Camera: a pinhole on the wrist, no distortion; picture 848 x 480 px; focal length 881.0 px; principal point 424.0 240.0 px. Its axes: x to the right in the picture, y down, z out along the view. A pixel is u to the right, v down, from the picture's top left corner.
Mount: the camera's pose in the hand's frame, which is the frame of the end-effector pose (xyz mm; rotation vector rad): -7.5 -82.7 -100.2 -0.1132 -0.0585 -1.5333
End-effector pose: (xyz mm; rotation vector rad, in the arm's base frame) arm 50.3 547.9 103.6 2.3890 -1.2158 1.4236
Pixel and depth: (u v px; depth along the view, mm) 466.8 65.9 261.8
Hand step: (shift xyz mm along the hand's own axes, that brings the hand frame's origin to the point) -50.1 -68.2 163.2
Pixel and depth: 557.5 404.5 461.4
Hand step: 96.4 -98.4 362.6
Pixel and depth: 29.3 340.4 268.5
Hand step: 27.4 67.4 152.3
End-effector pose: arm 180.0 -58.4 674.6 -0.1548 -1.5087 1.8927
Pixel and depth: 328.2 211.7 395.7
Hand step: -8.8 3.2 288.7
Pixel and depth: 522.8 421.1 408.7
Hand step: 91.6 -80.4 307.7
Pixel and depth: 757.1 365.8 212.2
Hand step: 32.8 -138.0 118.2
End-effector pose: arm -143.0 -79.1 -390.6 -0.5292 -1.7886 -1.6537
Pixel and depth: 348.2 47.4 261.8
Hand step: -56.9 -33.4 159.5
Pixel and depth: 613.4 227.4 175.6
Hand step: -2.8 -100.9 78.4
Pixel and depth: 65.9 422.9 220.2
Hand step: 42.1 32.0 107.1
